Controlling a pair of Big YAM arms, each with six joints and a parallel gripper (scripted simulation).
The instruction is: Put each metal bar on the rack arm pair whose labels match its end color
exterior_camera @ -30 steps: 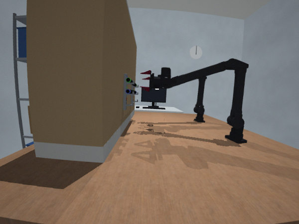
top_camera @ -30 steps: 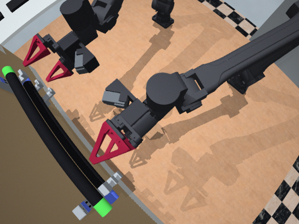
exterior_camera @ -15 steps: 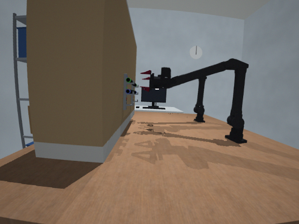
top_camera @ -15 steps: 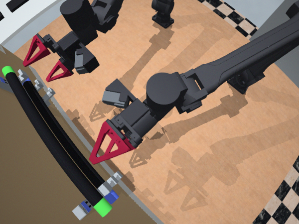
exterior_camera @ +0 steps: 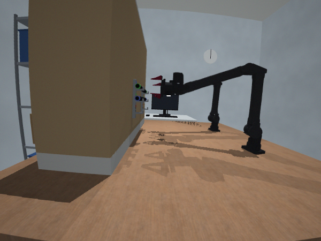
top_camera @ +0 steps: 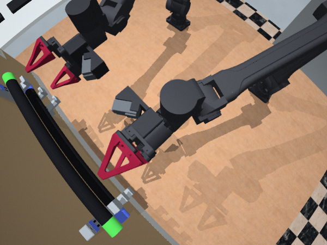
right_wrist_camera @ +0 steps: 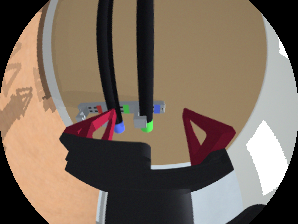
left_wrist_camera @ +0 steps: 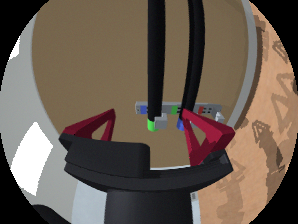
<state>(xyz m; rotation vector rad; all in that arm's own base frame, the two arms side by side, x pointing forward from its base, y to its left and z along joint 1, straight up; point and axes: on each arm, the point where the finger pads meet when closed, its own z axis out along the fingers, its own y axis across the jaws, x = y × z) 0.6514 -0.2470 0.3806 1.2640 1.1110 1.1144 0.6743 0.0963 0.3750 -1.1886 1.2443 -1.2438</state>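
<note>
Now: right hand 8 cm short of the blue-ended bar, 14 cm to the right of it and 8 cm above it. Round my right hand: brown wall 27 cm ahead, 16 cm to the left, 8 cm above; then green-ended bar 8 cm ahead, 15 cm to the left, 1 cm below.
Now: the blue-ended bar 8 cm ahead of my left hand, 16 cm to the right of it and 9 cm below it. Round my left hand: brown wall 26 cm ahead, 14 cm to the right, 7 cm above; then green-ended bar 8 cm ahead, 15 cm to the right, 1 cm below.
</note>
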